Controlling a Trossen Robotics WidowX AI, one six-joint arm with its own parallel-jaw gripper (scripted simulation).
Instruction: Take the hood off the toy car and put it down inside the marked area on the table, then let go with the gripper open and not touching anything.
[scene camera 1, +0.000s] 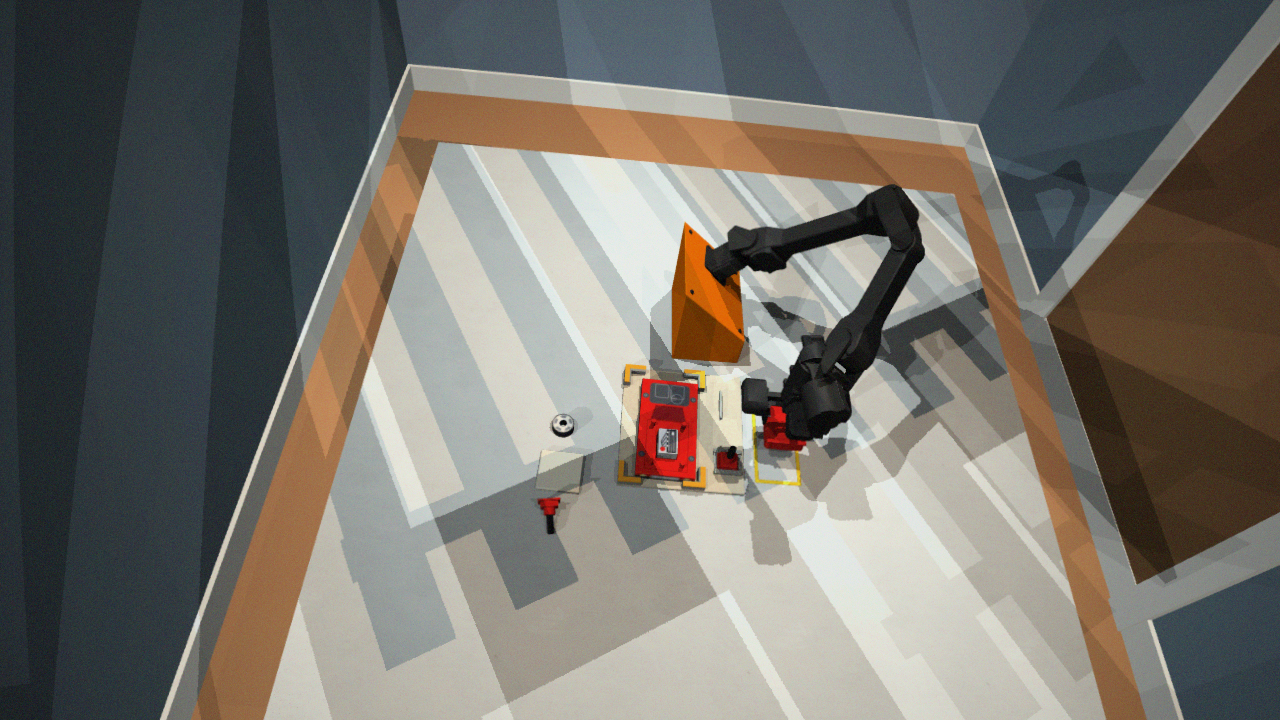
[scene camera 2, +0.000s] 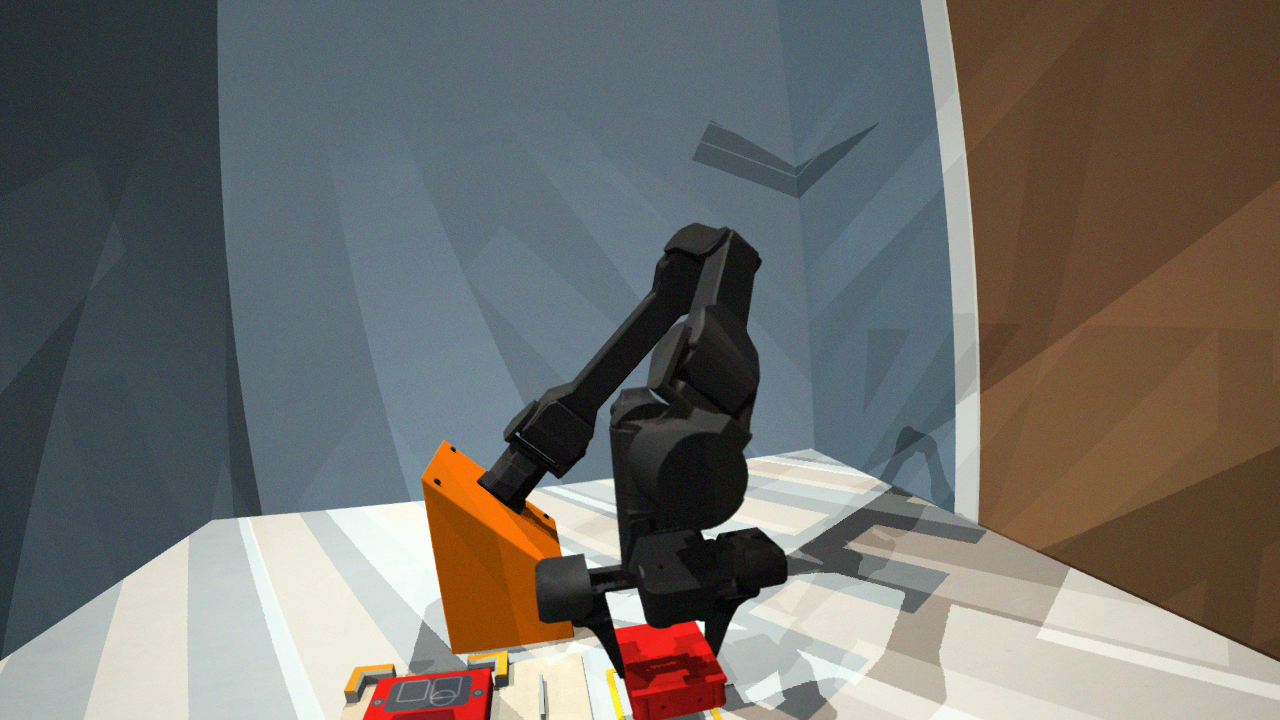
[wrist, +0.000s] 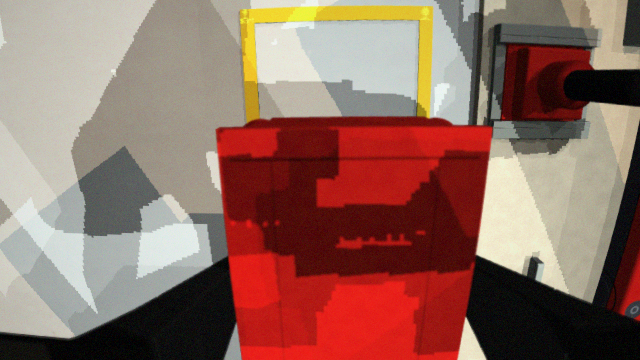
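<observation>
There's a red toy car (scene camera 1: 664, 404) in sight, and there's a hood (scene camera 1: 775, 438), which the wrist view gets as well, with the hood (wrist: 341, 230) there. That hood is held by the gripper (scene camera 2: 667, 668). Scene camera 1 has the gripper (scene camera 1: 783, 424) too, and so does the wrist view, where you'd find the gripper (wrist: 349, 267).
</observation>
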